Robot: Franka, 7 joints.
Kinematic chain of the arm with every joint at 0, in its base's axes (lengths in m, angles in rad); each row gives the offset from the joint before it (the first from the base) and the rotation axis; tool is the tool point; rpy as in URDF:
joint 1: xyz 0 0 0.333 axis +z
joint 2: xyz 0 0 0 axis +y
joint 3: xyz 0 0 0.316 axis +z
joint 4: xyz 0.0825 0 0 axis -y
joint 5: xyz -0.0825 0 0.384 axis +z
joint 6: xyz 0 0 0 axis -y
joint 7: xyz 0.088 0 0 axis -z
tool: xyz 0 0 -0.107 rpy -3.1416 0 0
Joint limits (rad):
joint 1: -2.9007..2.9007
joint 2: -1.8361..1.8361
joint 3: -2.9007..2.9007
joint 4: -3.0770..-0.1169
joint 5: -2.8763..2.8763
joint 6: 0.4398..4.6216
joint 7: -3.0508..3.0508
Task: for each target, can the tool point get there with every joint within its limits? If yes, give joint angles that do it. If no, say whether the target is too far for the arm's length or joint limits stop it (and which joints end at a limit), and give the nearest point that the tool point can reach.
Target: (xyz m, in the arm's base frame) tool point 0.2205 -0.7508 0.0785
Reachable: yes | joints -1.0610 1.4617 -0.6903 -0.7781 -1.5223 3.0688 1.5881
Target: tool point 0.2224 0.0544 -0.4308
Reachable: no: joint limits stop it (at a limit: joint 2) | nearest point 0.2287 0.0560 -0.3586 | short by 0.072 m
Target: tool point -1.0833 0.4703 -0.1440
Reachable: no: too far | nearest point -0.7297 0.3168 0.0117 | short by 0.416 m
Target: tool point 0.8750 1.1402 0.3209
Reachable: no: too far | nearest point 0.5223 0.6806 0.3258 | short by 0.579 m
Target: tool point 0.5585 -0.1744 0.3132
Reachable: yes | joints -1.3555 0.6352 0.9935 -2.0115 1.2531 1.8729 1.6072
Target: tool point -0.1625 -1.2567 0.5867
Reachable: no: too far | nearest point -0.1079 -0.8343 0.5014 | short by 0.434 m
